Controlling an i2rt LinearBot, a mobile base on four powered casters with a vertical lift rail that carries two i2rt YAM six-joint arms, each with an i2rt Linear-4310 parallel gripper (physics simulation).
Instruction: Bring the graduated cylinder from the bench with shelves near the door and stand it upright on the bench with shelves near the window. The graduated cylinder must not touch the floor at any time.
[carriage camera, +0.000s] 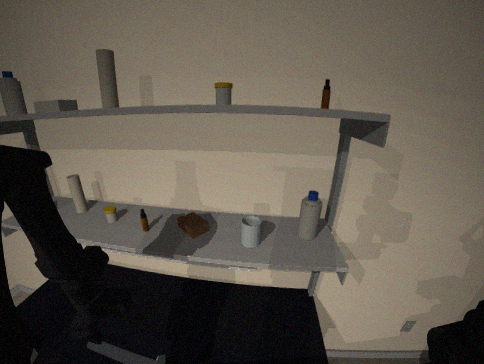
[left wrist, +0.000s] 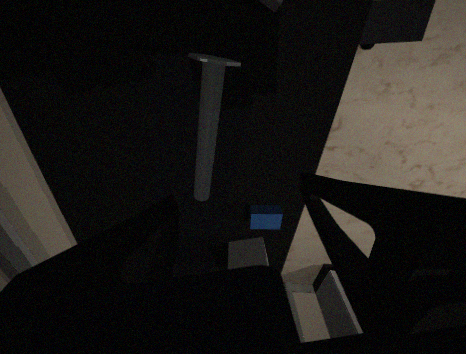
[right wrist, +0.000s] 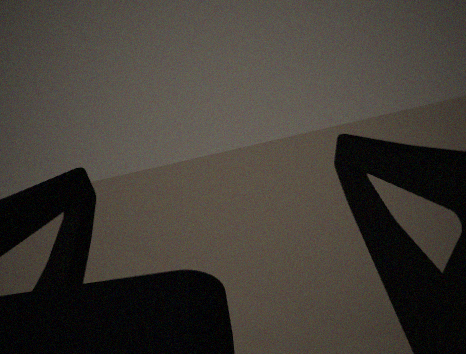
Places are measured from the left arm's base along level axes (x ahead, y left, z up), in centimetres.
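Where they show: left gripper, between the fingertips: (carriage camera: 105, 328) (left wrist: 237, 192); right gripper, between the fingertips: (right wrist: 214, 165).
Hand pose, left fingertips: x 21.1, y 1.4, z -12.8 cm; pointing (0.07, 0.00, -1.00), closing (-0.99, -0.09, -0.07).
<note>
Things, the pixels of their top centre, and the offset from my left fingertips. "*": a spot on its surface instead. Level surfaces: height alone.
- dark bench top, height of its surface: dz -35.4 cm
- lower shelf, height of its surface: dz +10.3 cm
- brown block, a spot on its surface: (carriage camera: 194, 224) * dz +14.3, dx +32.4, dy -21.1 cm
- pale beaker, a spot on its surface: (carriage camera: 251, 232) * dz +16.8, dx +24.0, dy -41.6 cm
- blue-capped bottle, a spot on its surface: (carriage camera: 310, 217) * dz +20.0, dx +27.6, dy -62.6 cm
- blue block, centre of its top: (left wrist: 266, 221) dz -31.4, dx -6.9, dy +33.5 cm
- grey block, centre of its top: (left wrist: 251, 286) dz -22.4, dx -1.7, dy +51.1 cm
The graduated cylinder (carriage camera: 125, 352) (left wrist: 207, 130), a grey tube with a flat angular foot, appears to lie on its side on the dark bench top (carriage camera: 270, 320) (left wrist: 125, 145). In the left wrist view its foot is at the far end and its other end points back toward the gripper. My left gripper (carriage camera: 90, 336) (left wrist: 237, 192) is open and empty. It is above the bench near the cylinder's footless end; its height is hard to tell in the dark. My right gripper (right wrist: 214, 165) is open and empty, facing wall and ceiling, away from the bench.
Above the bench, the lower shelf (carriage camera: 220, 255) holds a brown block (carriage camera: 194, 224), a pale beaker (carriage camera: 251, 232) and a blue-capped bottle (carriage camera: 310, 217). The upper shelf (carriage camera: 270, 110) holds more containers. A blue block (left wrist: 266, 220), a grey block (left wrist: 247, 253) and an open tray (left wrist: 341, 305) are near the left gripper's view.
</note>
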